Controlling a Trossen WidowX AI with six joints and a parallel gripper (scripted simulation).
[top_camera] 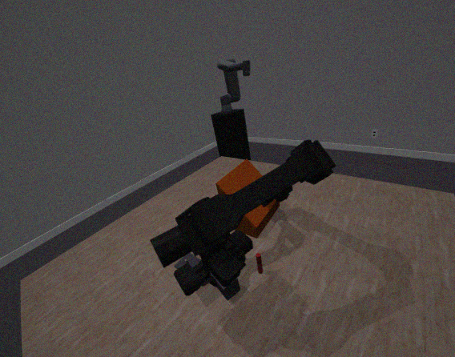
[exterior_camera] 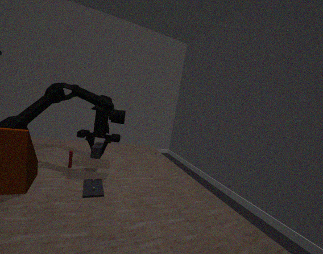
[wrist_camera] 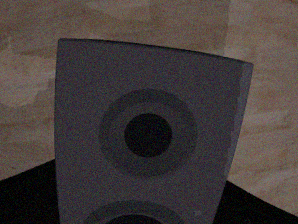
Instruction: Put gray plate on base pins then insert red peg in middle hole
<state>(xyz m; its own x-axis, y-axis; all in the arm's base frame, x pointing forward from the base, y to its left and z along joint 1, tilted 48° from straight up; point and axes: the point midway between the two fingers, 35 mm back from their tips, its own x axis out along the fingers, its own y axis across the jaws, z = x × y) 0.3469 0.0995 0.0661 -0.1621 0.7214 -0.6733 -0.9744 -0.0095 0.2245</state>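
Now: the base 160 mm to the right of my gripper tip and 80 mm below it. From my gripper tip the other things lie so: red peg (120 mm behind, 50 mm below, 20 mm to the left); gray plate (30 mm above).
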